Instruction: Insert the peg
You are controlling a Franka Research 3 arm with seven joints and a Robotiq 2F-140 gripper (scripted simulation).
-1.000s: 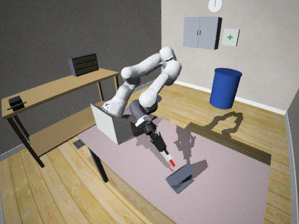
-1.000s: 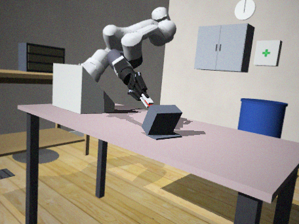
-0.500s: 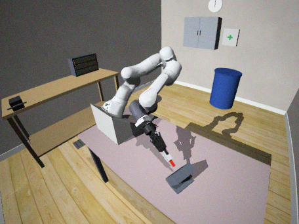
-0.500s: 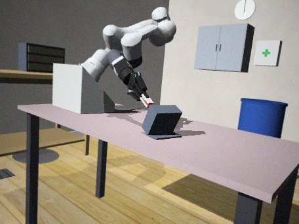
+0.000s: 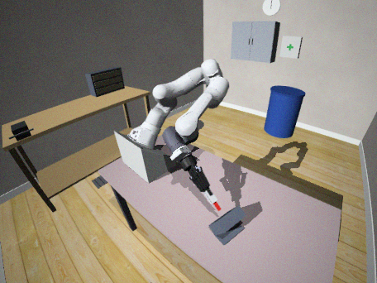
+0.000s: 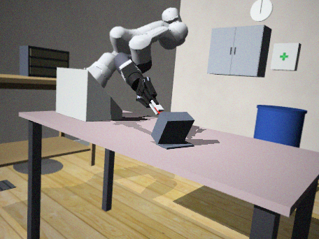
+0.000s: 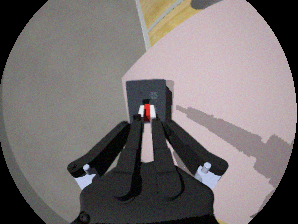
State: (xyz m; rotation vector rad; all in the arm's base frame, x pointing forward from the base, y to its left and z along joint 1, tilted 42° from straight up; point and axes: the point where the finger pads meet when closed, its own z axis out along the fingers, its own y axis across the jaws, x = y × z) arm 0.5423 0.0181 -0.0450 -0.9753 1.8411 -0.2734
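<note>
The red peg lies 3 cm ahead of my hand and 2 cm below it.
</note>
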